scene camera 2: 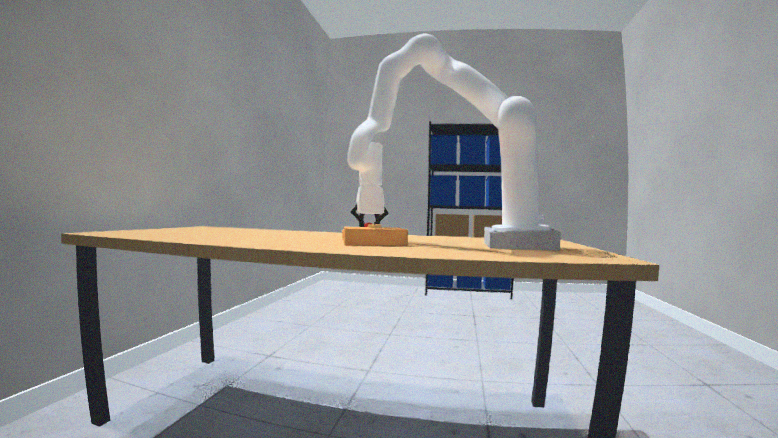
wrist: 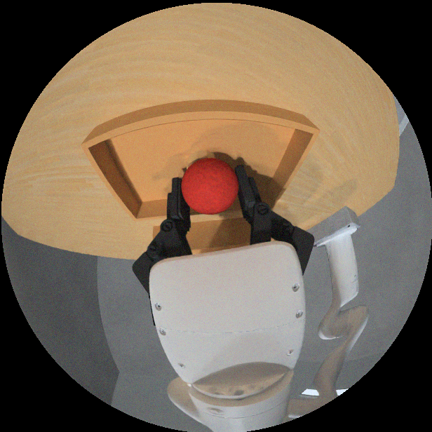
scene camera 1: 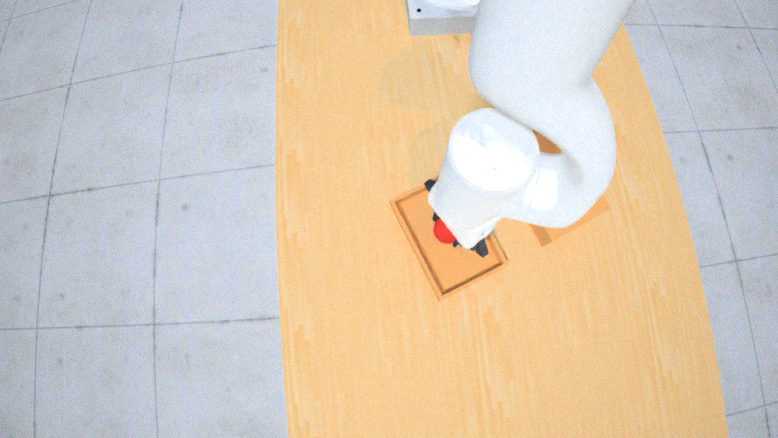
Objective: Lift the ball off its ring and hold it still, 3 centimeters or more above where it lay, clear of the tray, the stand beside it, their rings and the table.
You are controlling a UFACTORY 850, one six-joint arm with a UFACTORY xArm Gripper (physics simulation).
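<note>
The red ball (scene camera 1: 444, 231) (scene camera 2: 367, 224) (wrist: 210, 186) is low inside the orange tray (scene camera 1: 418, 250) (wrist: 210, 115). The ring under it is hidden. My gripper (scene camera 1: 445, 230) (scene camera 2: 370, 223) (wrist: 209, 180) points down over the tray, with one black finger against each side of the ball in the wrist view; it is shut on the ball. The orange stand (scene camera 1: 578, 220) (scene camera 2: 375, 237) (wrist: 220, 234) is beside the tray, partly hidden by the arm and gripper. A light ring shows at the stand's top in scene camera 2. The tray is hidden behind the stand there.
The wooden table (scene camera 1: 353, 353) (scene camera 2: 217, 247) (wrist: 210, 55) bears the tray, the stand and the arm's grey base (scene camera 1: 442, 26) (scene camera 2: 522, 239). The tray's walls stand around the ball and fingers. A rack (scene camera 2: 462, 129) with blue bins stands far behind the table.
</note>
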